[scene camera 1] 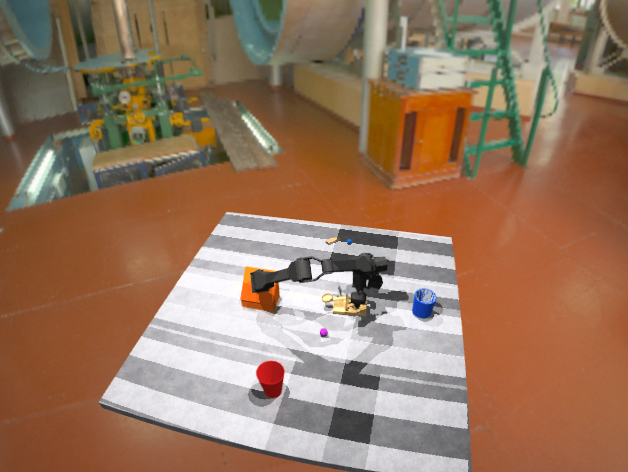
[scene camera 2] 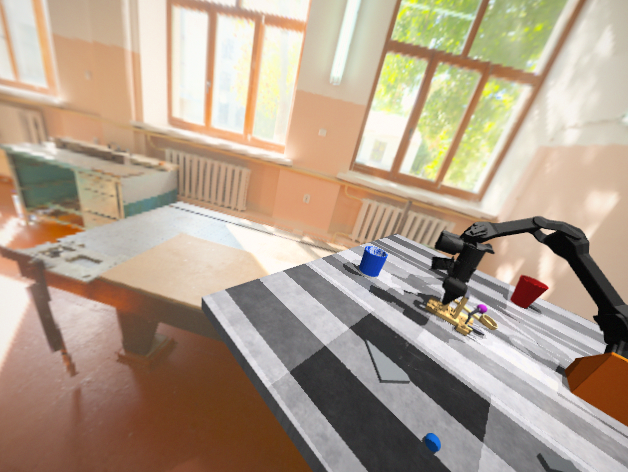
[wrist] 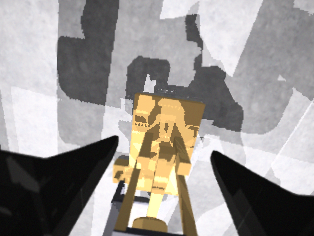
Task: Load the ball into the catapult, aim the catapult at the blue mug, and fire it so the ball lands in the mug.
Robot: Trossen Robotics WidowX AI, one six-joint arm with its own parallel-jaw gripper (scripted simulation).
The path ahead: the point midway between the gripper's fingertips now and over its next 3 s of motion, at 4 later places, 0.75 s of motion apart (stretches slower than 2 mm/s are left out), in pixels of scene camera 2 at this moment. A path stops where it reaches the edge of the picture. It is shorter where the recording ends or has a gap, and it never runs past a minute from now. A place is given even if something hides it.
The gripper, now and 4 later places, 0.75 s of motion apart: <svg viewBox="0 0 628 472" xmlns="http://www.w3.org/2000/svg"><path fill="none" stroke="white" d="M445 299L448 297L444 300L444 303L452 287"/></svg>
